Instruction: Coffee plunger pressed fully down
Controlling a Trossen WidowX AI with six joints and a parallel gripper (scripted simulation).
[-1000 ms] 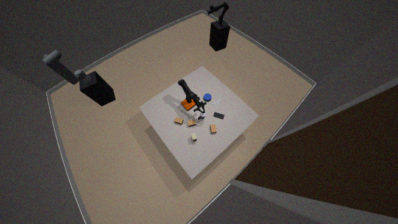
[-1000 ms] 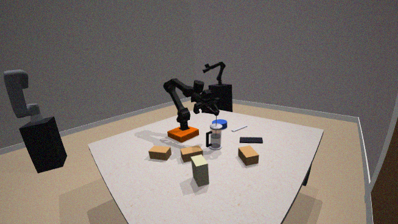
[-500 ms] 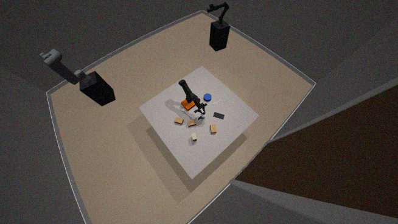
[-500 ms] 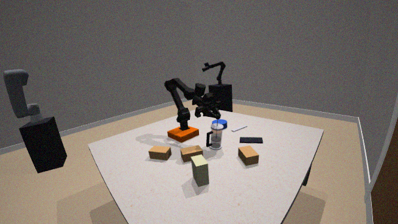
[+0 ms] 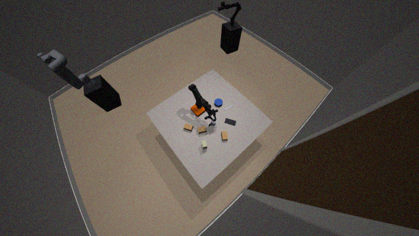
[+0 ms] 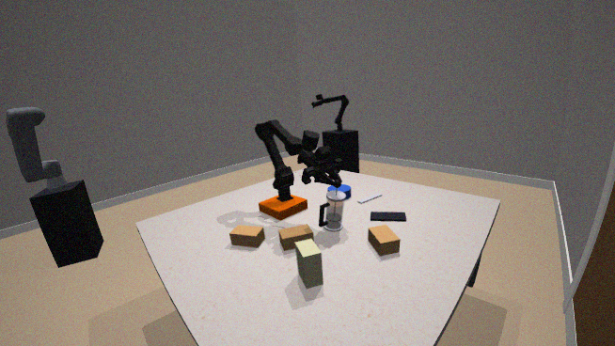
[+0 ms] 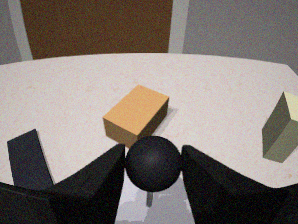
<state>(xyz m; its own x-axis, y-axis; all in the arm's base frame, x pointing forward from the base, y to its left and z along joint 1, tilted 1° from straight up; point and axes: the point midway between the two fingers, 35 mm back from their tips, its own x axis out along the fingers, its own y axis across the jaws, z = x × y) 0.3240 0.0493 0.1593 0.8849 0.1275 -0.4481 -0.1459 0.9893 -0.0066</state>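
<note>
My gripper tip is now 20 mm past the coffee press, 20 mm to the left of it and 100 mm above it. Also, from my gripper tip: black slab 50 mm ahead, 220 mm to the left, 190 mm below; then pale block 170 mm ahead, 250 mm to the right, 140 mm below.
</note>
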